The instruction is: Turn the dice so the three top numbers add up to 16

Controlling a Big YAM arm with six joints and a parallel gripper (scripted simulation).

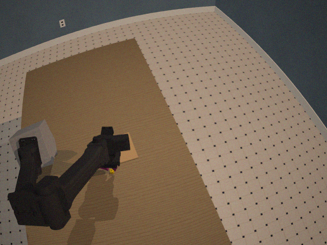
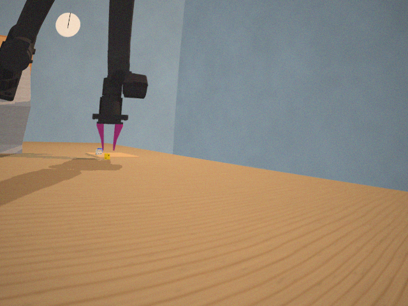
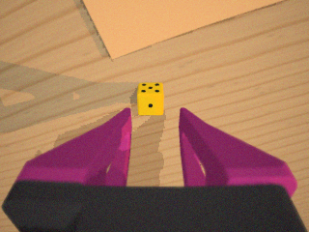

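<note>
My gripper is now 3 cm above the yellow die. The rest, counted from my hand: mat (5 cm ahead, 11 cm to the left, 3 cm below); then white die (10 cm to the left, 2 cm below); then blue die (4 cm ahead, 21 cm to the left, 3 cm below).
</note>
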